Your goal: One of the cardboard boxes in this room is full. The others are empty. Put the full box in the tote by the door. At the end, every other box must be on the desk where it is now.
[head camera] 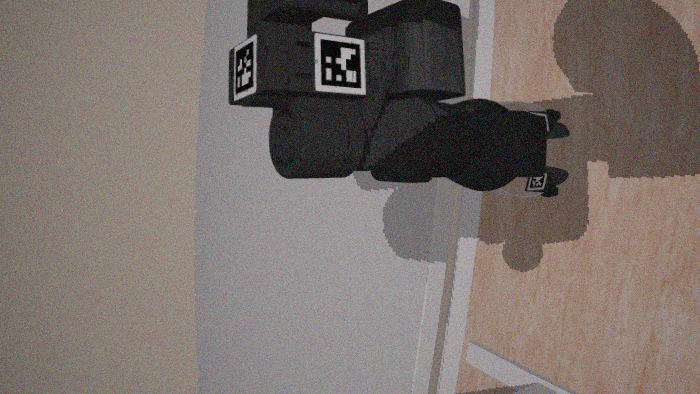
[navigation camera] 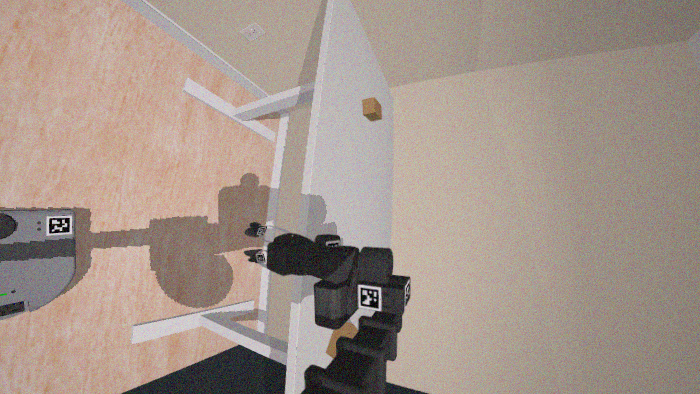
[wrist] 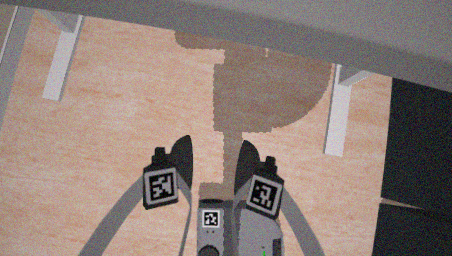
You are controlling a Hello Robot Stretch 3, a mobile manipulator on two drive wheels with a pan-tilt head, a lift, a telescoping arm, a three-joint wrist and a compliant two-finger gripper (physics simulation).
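Frame: origin at the robot's base, x right, y ahead, z up, level; metres.
Seen in the pictures: gripper, fingertip midpoint: [head camera: 555, 153] [navigation camera: 250, 241].
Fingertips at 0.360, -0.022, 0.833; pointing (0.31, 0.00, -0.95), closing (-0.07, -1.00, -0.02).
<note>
A point is followed by its place in that frame, as x, y, z.
A small cardboard box [navigation camera: 371, 109] @(0.775, 0.418, 0.987) sits on the far part of the white desk [navigation camera: 350, 165] @(0.656, 0.186, 0.951) [head camera: 310, 300] @(0.673, 0.164, 0.951) [wrist: 360, 30] in the navigation view. A second cardboard box [navigation camera: 340, 341] is on the near part of the desk, partly hidden behind my arm. I cannot tell from these frames which box is full. My gripper [head camera: 560, 153] @(0.360, -0.022, 0.833) [navigation camera: 253, 243] @(0.360, -0.022, 0.833) [wrist: 215, 156] @(0.360, -0.022, 0.833) is open and empty, with its fingers apart beyond the desk's edge on the floor side. No box is near the fingers. The tote and the door do not show.
My base [navigation camera: 37, 270] @(0.080, -0.136, 0.160) [wrist: 260, 235] is on the wood floor, away from the desk. White desk feet [navigation camera: 165, 322] @(0.492, -0.508, 0.025) [wrist: 337, 120] reach out along the floor. A dark area [navigation camera: 215, 372] @(0.649, -0.818, 0.160) [wrist: 420, 170] lies past one end. A wall [head camera: 100, 200] @(1.235, 0.028, 1.162) [navigation camera: 500, 200] @(1.241, 0.069, 1.491) runs behind the desk.
</note>
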